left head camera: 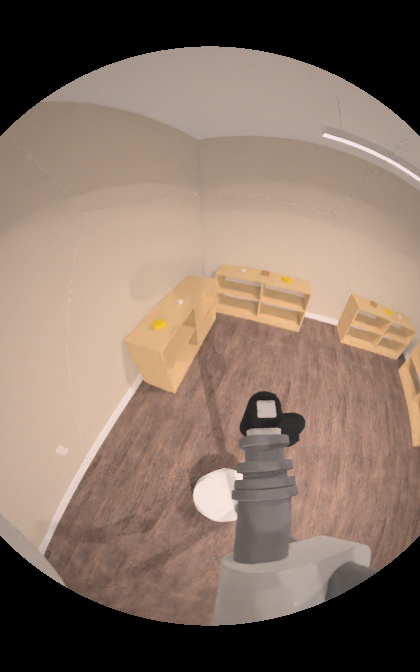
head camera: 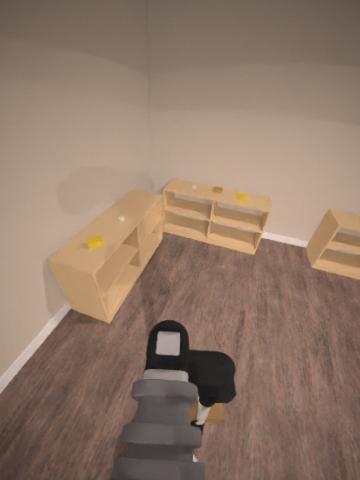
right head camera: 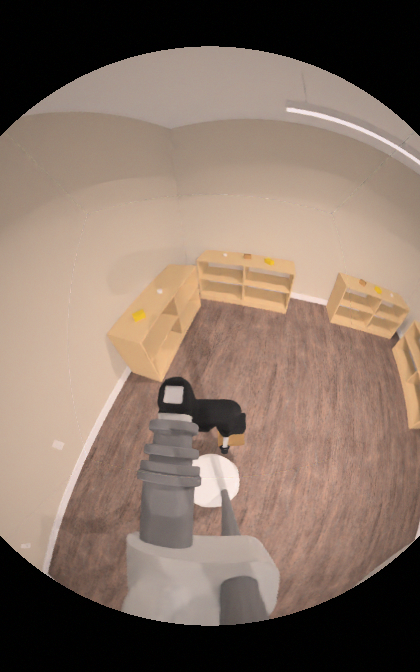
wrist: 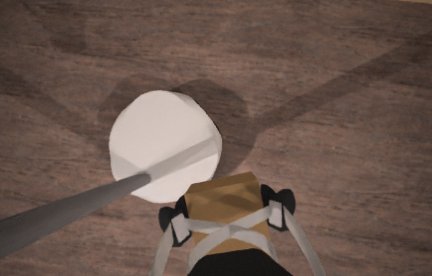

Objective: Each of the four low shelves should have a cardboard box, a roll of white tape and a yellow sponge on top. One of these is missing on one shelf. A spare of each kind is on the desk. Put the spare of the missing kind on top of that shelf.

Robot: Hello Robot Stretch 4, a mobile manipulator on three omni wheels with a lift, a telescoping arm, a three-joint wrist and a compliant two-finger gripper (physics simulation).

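Where they show: gripper, between the fingertips: (head camera: 196, 409) (wrist: 226, 204); robot's base, origin of its link: (wrist: 172, 146).
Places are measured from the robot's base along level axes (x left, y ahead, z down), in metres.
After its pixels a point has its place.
My gripper (wrist: 226, 204) @(z -0.839, x -0.087, y 0.213 m) is shut on a brown cardboard box (wrist: 225, 197) @(z -0.884, x -0.072, y 0.215 m) (head camera: 212, 412) @(z -0.883, x -0.123, y 0.199 m) (right head camera: 237, 440), held above the floor. The left low shelf (head camera: 75, 285) @(z -0.386, x 0.702, y 0.937 m) (left head camera: 150, 365) (right head camera: 132, 355) has a yellow sponge (head camera: 94, 242) @(z -0.625, x 0.587, y 1.144 m) (left head camera: 159, 324) (right head camera: 139, 315) and white tape (head camera: 121, 218) @(z -0.606, x 0.492, y 1.506 m) (left head camera: 180, 301) (right head camera: 159, 291) on top; no box shows there. The back shelf (head camera: 257, 201) @(z -0.583, x -0.871, y 2.074 m) carries tape (head camera: 194, 187) @(z -0.593, x -0.167, y 2.307 m), a box (head camera: 218, 190) @(z -0.615, x -0.442, y 2.221 m) and a sponge (head camera: 242, 197) @(z -0.620, x -0.688, y 2.067 m). The third shelf carries a box (left head camera: 373, 304) (right head camera: 363, 282), sponge (left head camera: 388, 312) (right head camera: 378, 290) and tape (left head camera: 400, 317) (right head camera: 391, 295).
The fourth shelf (right head camera: 404, 345) is cut off at the right edge, its top items out of sight. The robot's white round base (wrist: 160, 130) @(z -0.187, x 0.059, y 0.006 m) (left head camera: 215, 495) (right head camera: 215, 480) shows below the arm. Walls stand behind the left and back shelves. The desk does not show.
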